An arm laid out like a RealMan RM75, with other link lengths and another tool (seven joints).
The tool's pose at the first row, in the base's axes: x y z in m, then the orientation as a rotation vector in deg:
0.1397, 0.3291, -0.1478, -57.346, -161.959, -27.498
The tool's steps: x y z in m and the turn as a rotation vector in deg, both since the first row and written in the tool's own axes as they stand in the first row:
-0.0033, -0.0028, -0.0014, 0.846, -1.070, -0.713
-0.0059, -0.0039, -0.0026, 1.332, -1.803, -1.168
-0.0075, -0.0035, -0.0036, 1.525, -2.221, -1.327
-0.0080, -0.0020, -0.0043, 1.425, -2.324, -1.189
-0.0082, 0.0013, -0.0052, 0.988, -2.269, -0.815
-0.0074, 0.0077, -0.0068, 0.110, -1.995, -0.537
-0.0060, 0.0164, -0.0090, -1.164, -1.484, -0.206
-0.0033, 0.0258, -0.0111, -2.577, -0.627, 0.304
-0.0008, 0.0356, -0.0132, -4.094, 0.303, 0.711
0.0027, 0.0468, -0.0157, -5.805, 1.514, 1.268
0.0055, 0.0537, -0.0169, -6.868, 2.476, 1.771
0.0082, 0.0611, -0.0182, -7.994, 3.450, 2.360
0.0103, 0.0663, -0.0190, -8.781, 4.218, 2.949
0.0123, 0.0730, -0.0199, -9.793, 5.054, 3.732
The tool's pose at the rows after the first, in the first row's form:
0.1405, 0.3246, -0.1479, -56.772, -163.307, -25.935
0.1418, 0.3219, -0.1475, -56.434, -164.207, -24.988
0.1433, 0.3209, -0.1468, -56.394, -164.661, -24.559
0.1446, 0.3215, -0.1459, -56.656, -164.671, -24.653
0.1469, 0.3235, -0.1442, -57.227, -164.413, -25.281
0.1503, 0.3281, -0.1409, -57.630, -164.045, -26.652
0.1546, 0.3346, -0.1363, -58.049, -163.437, -28.687
0.1584, 0.3424, -0.1313, -58.546, -162.387, -31.022
0.1626, 0.3504, -0.1263, -58.865, -161.309, -33.530
0.1669, 0.3599, -0.1203, -59.252, -159.844, -36.376
0.1691, 0.3662, -0.1168, -59.580, -158.623, -38.174
0.1716, 0.3728, -0.1131, -60.014, -157.314, -40.040
0.1732, 0.3776, -0.1106, -60.499, -156.193, -41.336
0.1759, 0.3834, -0.1076, -61.227, -154.852, -42.942

